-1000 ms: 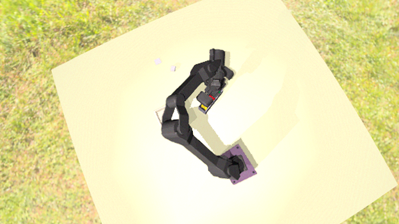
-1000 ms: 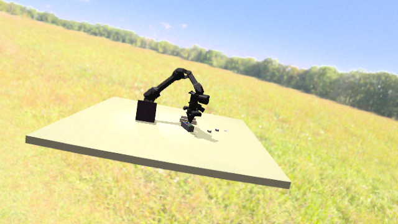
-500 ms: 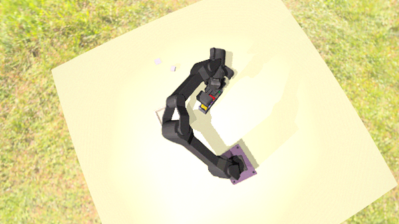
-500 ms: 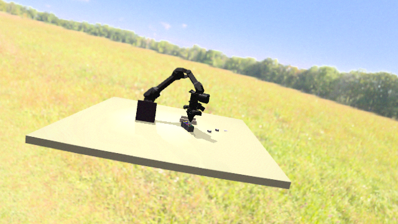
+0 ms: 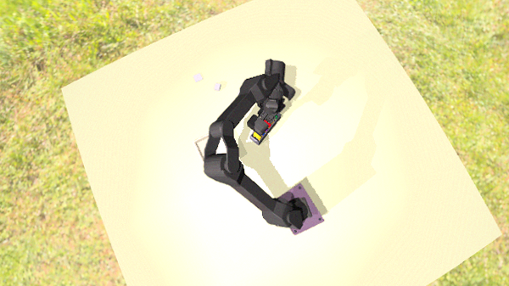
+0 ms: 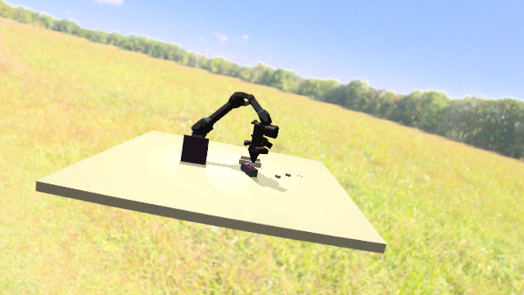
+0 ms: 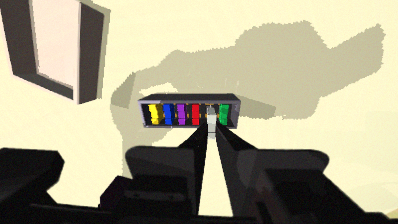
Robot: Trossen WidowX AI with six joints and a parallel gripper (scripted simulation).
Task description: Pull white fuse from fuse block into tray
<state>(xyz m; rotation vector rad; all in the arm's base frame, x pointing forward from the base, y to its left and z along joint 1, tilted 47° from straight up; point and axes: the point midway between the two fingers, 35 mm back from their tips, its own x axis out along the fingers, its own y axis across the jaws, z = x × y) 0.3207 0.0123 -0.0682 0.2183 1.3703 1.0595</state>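
My gripper tip is 30 mm past the shallow beige tray, 230 mm to the right of it and 70 mm above it. Also, from my gripper tip: white fuse: 10 mm below.
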